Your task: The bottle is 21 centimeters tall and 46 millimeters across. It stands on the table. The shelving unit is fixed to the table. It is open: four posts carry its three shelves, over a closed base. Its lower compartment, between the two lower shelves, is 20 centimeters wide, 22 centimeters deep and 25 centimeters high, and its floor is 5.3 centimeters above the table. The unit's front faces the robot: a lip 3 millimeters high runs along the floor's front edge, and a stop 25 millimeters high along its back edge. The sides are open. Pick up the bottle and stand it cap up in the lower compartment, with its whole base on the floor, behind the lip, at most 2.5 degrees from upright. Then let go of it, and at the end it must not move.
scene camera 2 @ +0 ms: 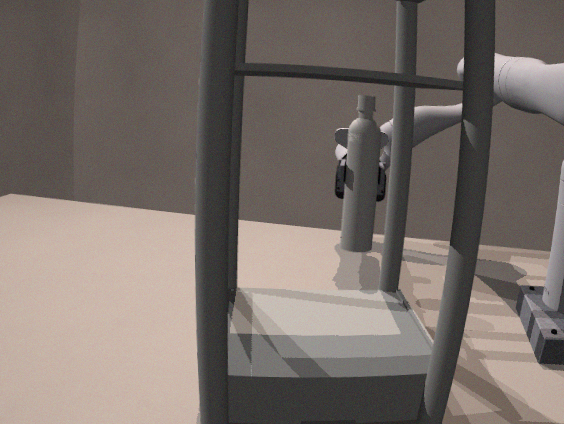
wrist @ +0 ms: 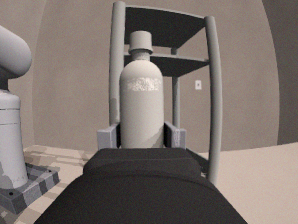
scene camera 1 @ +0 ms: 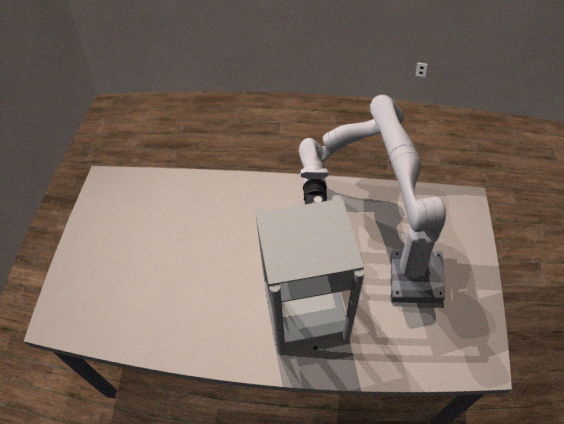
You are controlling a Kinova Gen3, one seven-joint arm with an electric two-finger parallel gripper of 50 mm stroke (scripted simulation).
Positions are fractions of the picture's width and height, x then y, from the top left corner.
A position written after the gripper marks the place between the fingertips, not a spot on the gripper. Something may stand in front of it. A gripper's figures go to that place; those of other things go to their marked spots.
Scene:
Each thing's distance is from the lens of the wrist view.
gripper (wrist: 0.48, 0.59): 18 cm
grey bottle (wrist: 0.47, 0.48): 14 cm

